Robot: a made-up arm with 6 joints.
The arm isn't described. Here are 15 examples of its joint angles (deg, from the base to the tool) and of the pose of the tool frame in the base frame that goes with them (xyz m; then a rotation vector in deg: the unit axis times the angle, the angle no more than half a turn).
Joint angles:
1: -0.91 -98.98 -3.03 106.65 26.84 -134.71
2: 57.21 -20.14 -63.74 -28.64 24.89 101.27
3: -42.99 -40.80 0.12 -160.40 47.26 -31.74
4: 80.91 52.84 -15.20 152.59 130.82 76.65
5: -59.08 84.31 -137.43 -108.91 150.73 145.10
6: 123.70 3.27 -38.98 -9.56 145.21 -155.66
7: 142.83 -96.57 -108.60 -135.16 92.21 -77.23
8: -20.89 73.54 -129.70 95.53 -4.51 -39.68
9: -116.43 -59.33 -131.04 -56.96 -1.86 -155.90
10: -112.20 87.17 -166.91 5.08 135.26 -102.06
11: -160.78 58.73 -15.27 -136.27 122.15 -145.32
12: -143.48 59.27 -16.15 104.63 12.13 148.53
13: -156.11 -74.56 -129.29 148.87 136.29 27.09
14: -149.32 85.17 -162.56 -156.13 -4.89 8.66
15: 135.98 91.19 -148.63 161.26 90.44 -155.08
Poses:
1: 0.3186 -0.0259 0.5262 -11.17 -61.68 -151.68
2: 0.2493 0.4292 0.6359 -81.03 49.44 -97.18
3: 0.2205 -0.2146 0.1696 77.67 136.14 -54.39
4: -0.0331 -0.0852 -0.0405 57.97 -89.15 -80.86
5: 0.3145 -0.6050 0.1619 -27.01 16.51 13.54
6: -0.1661 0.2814 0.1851 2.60 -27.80 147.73
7: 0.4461 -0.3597 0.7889 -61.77 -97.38 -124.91
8: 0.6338 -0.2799 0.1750 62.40 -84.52 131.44
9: 0.2336 0.3467 0.9986 63.71 -4.49 -134.17
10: -0.2557 -0.6459 0.3310 -91.89 34.99 -82.25
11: 0.1094 0.0041 -0.0241 -3.24 -34.50 -5.78
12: 0.1329 0.1268 0.0006 -102.27 61.48 -114.23
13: 0.5114 0.1840 0.8527 125.20 -29.11 112.86
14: -0.6039 -0.4003 0.2847 155.36 15.70 -8.95
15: -0.5283 0.4249 0.1337 14.32 18.44 -8.77
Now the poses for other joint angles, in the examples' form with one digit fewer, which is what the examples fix.
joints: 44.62 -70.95 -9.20 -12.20 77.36 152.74
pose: 0.283 0.238 0.435 72.6 -108.3 69.2
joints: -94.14 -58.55 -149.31 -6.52 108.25 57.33
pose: 0.065 0.465 0.949 -30.2 -50.0 102.2
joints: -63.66 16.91 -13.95 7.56 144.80 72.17
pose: 0.062 -0.063 0.031 88.0 -54.1 -129.2
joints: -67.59 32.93 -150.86 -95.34 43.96 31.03
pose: 0.248 -0.535 0.852 47.7 13.5 46.1
